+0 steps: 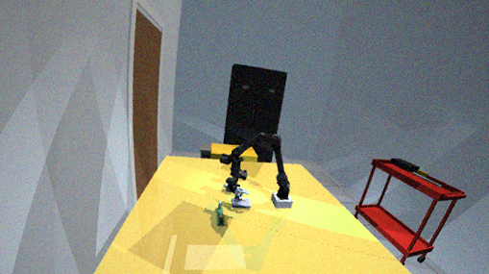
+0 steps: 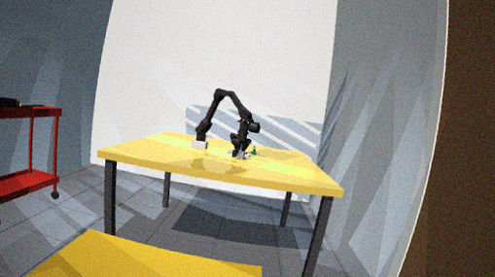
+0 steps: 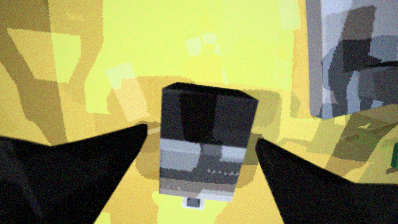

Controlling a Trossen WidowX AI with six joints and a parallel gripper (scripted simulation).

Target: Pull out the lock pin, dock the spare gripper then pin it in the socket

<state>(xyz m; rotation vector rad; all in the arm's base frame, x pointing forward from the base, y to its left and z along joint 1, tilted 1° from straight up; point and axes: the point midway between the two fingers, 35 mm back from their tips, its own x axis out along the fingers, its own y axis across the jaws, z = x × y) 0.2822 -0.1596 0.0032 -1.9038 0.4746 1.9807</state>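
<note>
My gripper tip is now 1 cm to the left of the spare gripper and 1 cm short of it. Also, from my gripper tip: green bracket: 26 cm to the left, 11 cm ahead; then mount: 15 cm to the left, 3 cm above, 1 cm behind.
</note>
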